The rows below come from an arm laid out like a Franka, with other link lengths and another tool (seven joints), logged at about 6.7 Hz.
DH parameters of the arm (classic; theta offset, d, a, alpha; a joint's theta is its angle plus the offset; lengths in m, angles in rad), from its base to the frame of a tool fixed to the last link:
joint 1: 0 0.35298 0 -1.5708
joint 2: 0 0 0 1.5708
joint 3: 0 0.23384 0.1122 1.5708
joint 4: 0 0 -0.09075 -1.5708
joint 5: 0 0.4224 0 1.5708
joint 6: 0 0 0.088 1.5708
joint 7: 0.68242 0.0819 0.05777 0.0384
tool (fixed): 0 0.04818 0 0
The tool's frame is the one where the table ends.
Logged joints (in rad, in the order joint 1, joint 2, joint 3, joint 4, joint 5, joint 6, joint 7), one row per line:
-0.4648, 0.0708, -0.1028, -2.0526, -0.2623, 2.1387, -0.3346
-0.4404, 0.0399, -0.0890, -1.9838, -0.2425, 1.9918, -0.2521
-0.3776, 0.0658, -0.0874, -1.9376, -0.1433, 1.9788, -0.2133
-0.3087, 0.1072, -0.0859, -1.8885, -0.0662, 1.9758, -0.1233
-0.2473, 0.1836, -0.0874, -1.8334, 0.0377, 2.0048, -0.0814
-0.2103, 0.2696, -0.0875, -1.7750, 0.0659, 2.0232, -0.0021
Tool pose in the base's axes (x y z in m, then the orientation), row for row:
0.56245, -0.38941, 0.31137, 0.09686, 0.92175, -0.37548, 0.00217
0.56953, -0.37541, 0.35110, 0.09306, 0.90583, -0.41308, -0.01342
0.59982, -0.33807, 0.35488, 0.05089, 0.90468, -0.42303, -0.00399
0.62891, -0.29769, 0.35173, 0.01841, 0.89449, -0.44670, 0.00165
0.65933, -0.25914, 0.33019, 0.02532, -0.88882, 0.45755, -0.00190
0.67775, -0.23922, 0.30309, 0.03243, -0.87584, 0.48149, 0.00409
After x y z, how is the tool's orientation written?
As a quaternion, w x y z.
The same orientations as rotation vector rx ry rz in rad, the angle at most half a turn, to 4 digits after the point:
2.7298, -1.1120, 0.0064
2.6886, -1.2261, -0.0398
2.7536, -1.2876, -0.0121
2.7777, -1.3871, 0.0051
-2.7482, 1.4147, -0.0059
-2.6961, 1.4822, 0.0126

